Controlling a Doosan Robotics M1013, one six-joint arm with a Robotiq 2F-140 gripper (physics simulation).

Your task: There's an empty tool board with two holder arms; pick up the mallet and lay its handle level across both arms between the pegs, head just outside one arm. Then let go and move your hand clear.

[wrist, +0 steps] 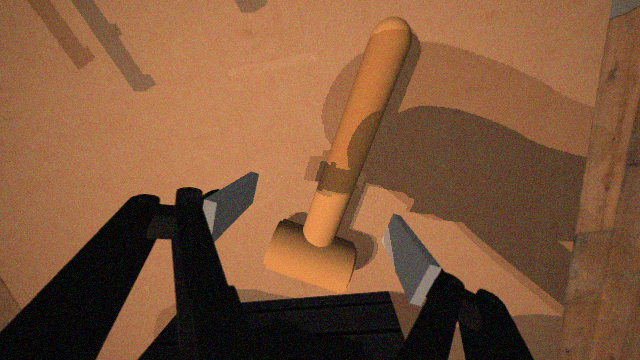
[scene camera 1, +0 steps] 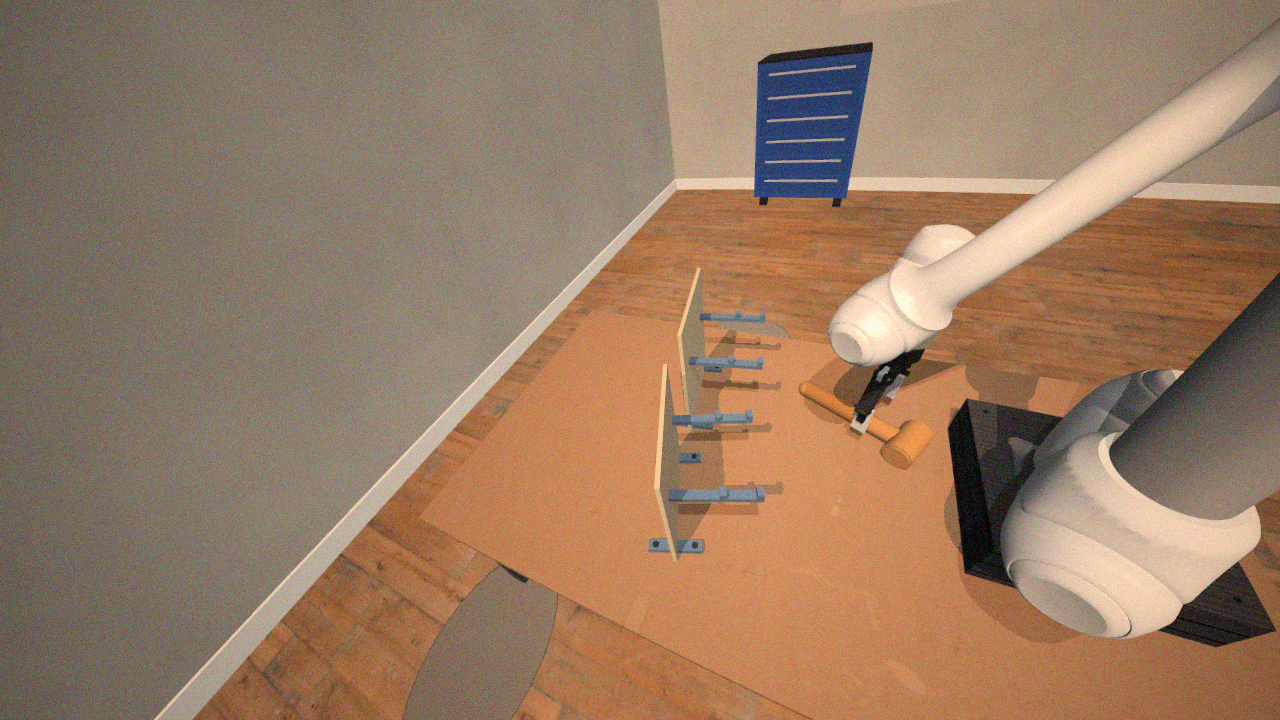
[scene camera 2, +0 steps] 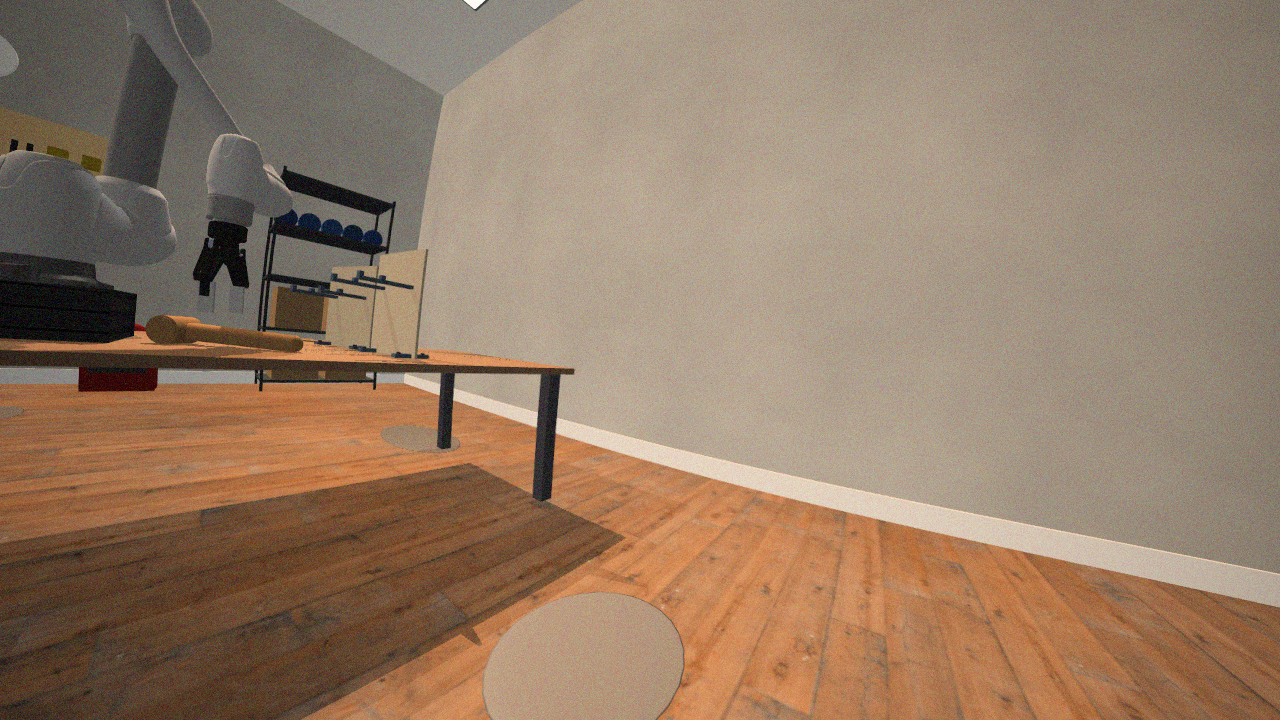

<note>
My gripper [scene camera 2: 221, 312] is open, holding nothing. Also in view: a wooden mallet [scene camera 2: 161, 329]. Also in view: a tool board [scene camera 2: 350, 315] and a tool board [scene camera 1: 691, 340].
The wooden mallet also shows in the wrist view [wrist: 312, 252] and in scene camera 1 [scene camera 1: 904, 445]. My gripper also shows in the wrist view [wrist: 322, 208] and in scene camera 1 [scene camera 1: 873, 411].
</note>
